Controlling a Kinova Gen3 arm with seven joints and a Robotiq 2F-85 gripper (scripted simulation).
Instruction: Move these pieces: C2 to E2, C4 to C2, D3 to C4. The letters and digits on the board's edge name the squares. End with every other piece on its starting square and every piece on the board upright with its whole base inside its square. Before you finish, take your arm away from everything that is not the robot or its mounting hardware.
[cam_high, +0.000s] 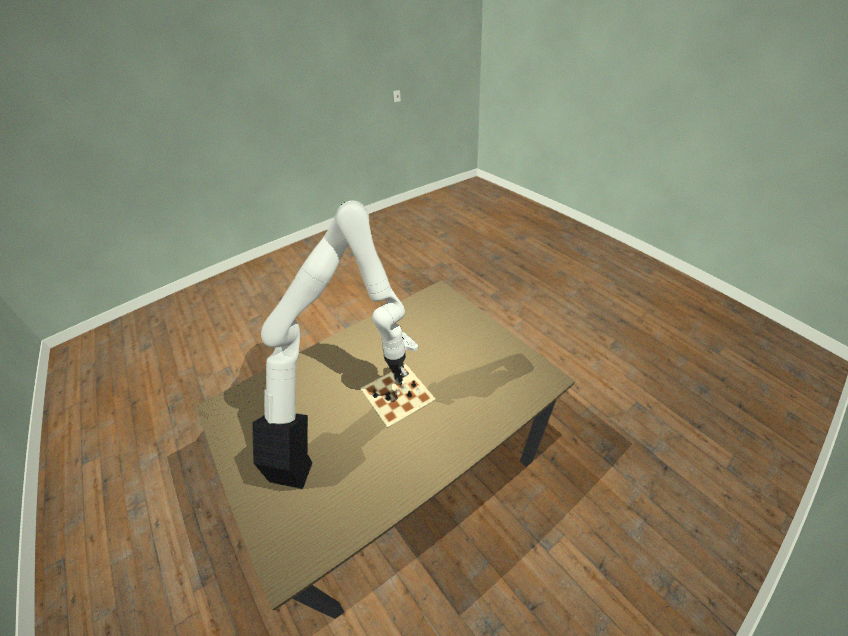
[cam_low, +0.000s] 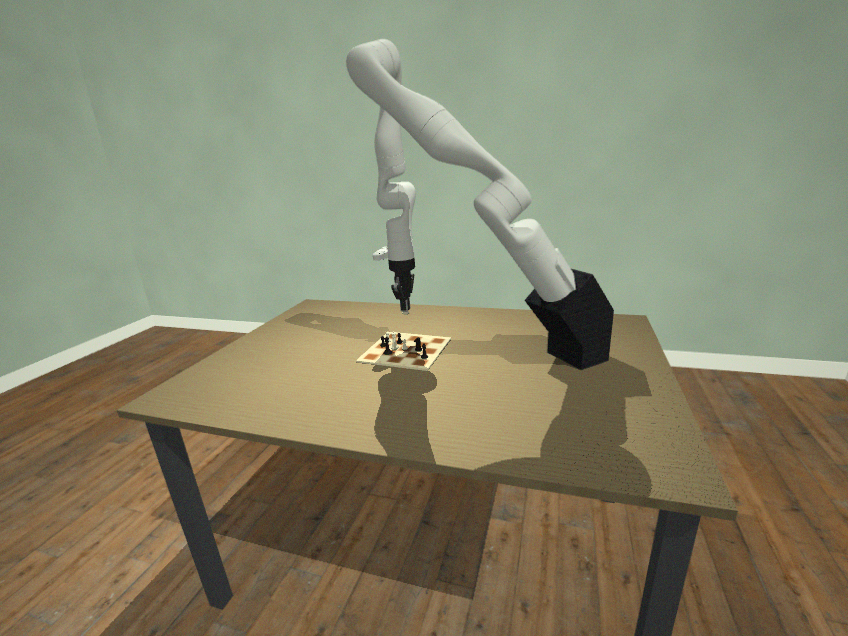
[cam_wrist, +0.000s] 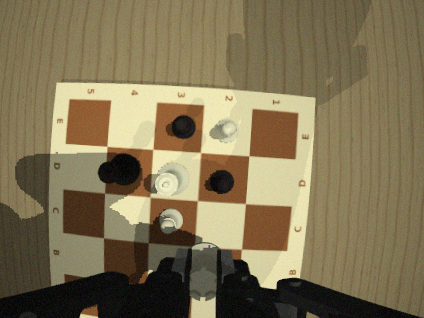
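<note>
Now: hand 30 mm to the right of the chessboard and 130 mm above it. From my hand the other things lie so: black knight (40 mm behind, 20 mm to the left, 120 mm below).
</note>
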